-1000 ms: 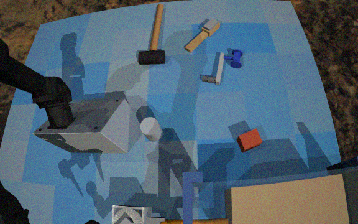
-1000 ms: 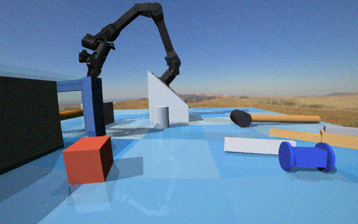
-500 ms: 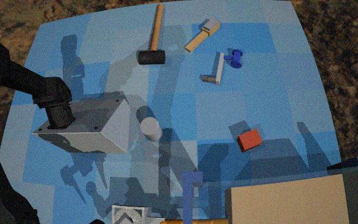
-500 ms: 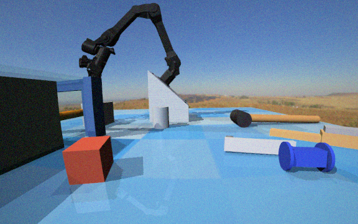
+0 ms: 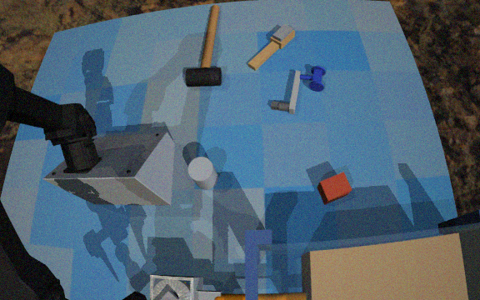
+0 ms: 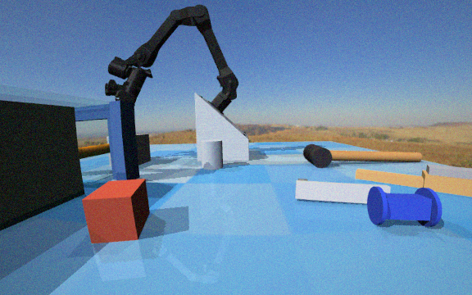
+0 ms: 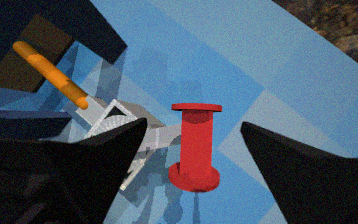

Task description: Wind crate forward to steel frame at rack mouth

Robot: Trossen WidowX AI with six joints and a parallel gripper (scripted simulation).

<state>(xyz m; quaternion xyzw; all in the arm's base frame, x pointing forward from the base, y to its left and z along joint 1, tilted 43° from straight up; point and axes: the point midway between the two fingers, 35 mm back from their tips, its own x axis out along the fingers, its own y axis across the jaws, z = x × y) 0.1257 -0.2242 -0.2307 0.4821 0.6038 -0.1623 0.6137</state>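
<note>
Right now my gripper tip is 1 cm past the red grip and 1 cm to the right of it. From my gripper tip the other things lie so: crank with blue grip: 32 cm ahead, 61 cm to the left, 12 cm below; then frame: 21 cm ahead, 10 cm to the left, 3 cm below; then winch: 4 cm ahead, 8 cm to the left, 10 cm below.
</note>
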